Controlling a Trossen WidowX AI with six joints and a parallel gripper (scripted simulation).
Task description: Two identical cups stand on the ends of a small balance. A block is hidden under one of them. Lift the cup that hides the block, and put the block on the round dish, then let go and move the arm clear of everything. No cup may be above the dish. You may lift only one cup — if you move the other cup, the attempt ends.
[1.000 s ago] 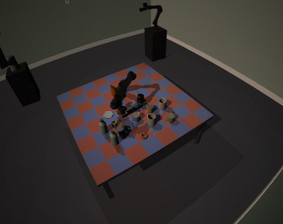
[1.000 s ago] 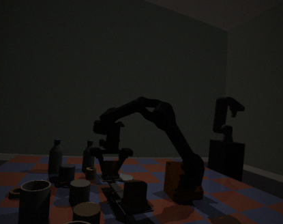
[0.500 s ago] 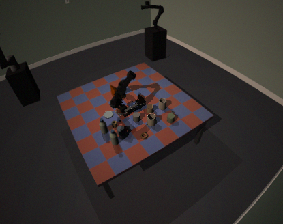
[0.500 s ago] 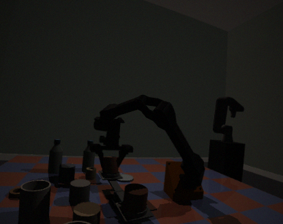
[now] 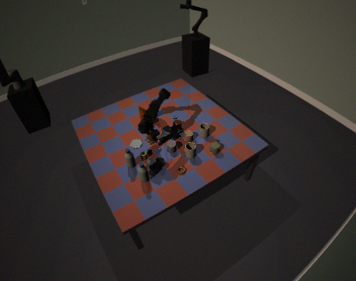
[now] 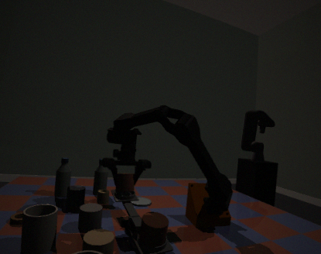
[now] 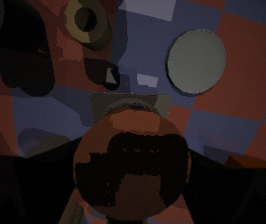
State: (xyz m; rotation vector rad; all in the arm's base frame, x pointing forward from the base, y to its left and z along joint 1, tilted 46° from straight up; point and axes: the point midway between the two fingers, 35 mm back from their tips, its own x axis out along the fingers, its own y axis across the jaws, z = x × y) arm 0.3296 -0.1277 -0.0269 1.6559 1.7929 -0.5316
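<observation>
Now: the pale block 20 mm below my gripper tip. Also, from my gripper tip: balance beam: 30 mm behind, 130 mm to the left, 70 mm below; then round dish: 90 mm behind, 110 mm to the right, 100 mm below.
</observation>
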